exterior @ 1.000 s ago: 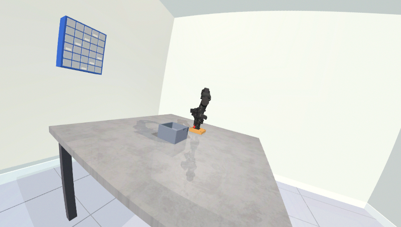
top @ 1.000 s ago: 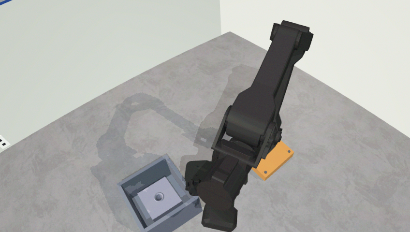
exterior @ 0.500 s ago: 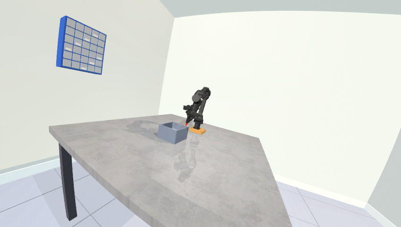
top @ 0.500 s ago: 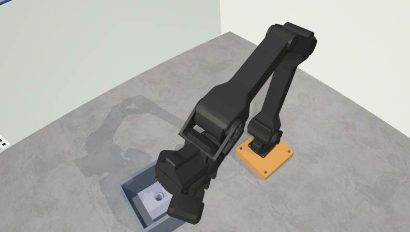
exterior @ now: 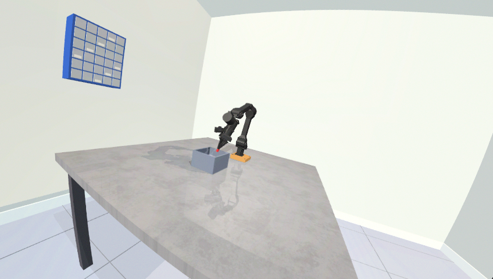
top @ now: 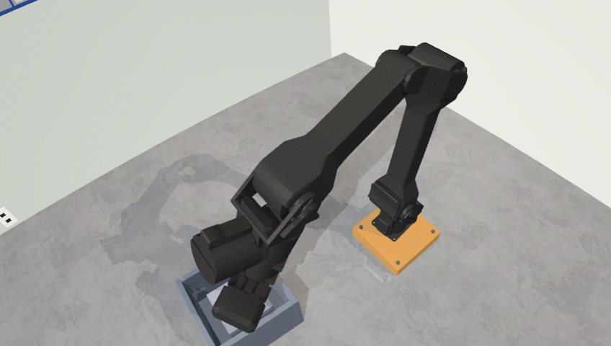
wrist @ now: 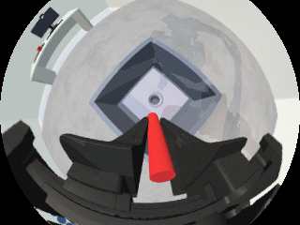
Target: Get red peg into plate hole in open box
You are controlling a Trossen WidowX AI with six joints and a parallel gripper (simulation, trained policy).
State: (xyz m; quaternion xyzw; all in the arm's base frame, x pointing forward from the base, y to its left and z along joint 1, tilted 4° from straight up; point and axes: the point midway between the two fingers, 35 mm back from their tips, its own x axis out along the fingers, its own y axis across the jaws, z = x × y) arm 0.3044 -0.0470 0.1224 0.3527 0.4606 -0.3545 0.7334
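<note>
Right now the red peg is 20 mm above my gripper tip, 10 mm to the left of it and 10 mm behind it. The rest, counted from my gripper tip: pale plate (70 mm below, 30 mm to the right, 20 mm ahead); grey box (90 mm below, 30 mm to the right, 20 mm ahead).
</note>
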